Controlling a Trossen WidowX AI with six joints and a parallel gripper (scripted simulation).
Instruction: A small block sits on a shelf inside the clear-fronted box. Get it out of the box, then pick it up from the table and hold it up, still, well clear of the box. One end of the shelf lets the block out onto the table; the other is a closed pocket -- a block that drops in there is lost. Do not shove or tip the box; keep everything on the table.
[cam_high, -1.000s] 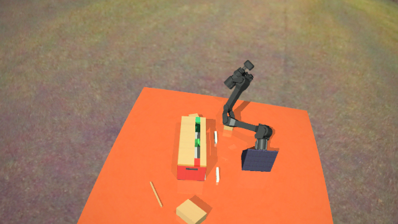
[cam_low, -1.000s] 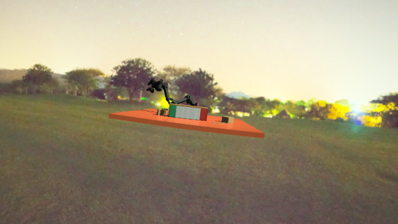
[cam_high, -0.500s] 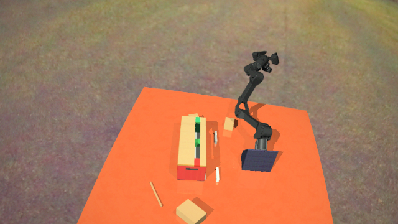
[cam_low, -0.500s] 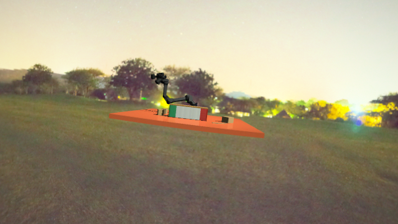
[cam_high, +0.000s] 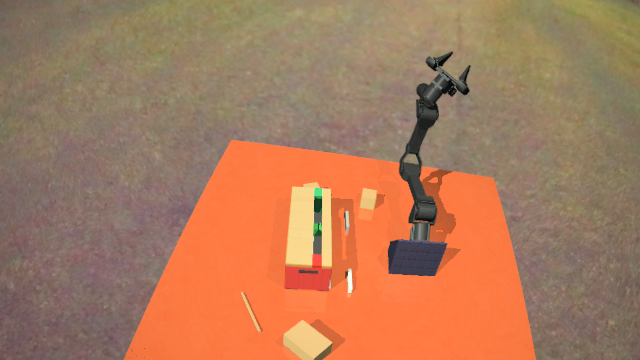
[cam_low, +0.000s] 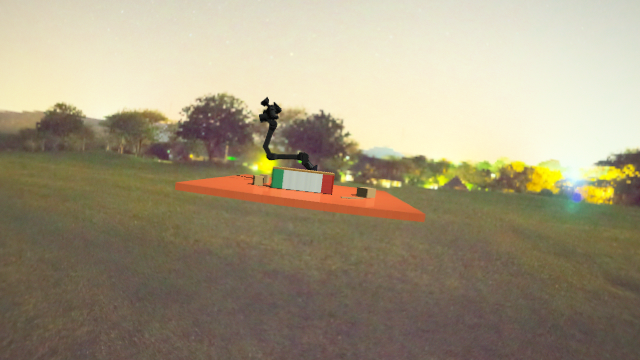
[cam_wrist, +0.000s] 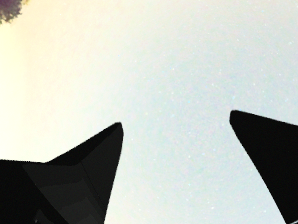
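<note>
Right now the long box is 590 mm below my gripper tip, 410 mm to the left of it and 390 mm ahead of it. The rest, counted from my gripper tip: green block (570 mm below, 400 mm to the left, 400 mm ahead); then thin tan rod (750 mm to the left, 650 mm below, 530 mm ahead).
</note>
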